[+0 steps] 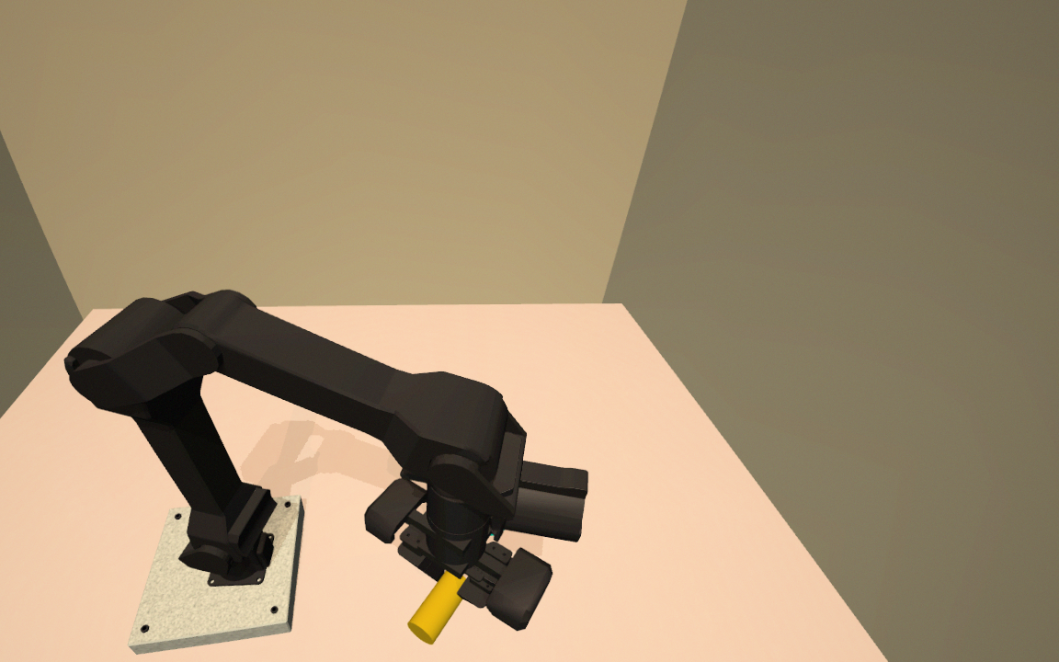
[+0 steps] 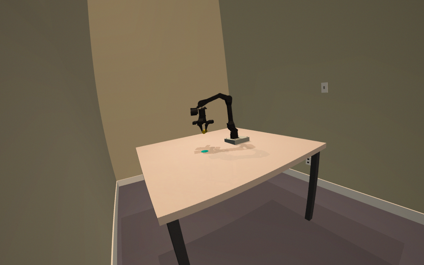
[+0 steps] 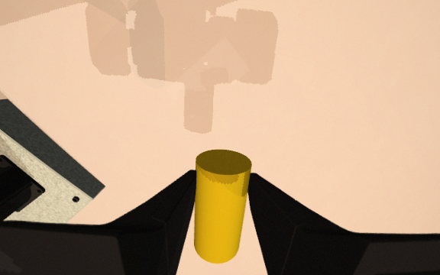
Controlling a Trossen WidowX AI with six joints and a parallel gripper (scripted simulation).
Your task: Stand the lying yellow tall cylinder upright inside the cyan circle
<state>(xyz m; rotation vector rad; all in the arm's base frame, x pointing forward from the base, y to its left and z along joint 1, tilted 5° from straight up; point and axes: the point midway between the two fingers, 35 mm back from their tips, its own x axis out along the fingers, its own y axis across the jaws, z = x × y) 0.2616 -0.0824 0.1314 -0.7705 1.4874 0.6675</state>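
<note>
Right now the cyan circle is 160 mm to the left of my gripper tip, 130 mm below it and 70 mm ahead of it. The rest, counted from my gripper tip: yellow tall cylinder 20 mm to the right, 10 mm behind.
</note>
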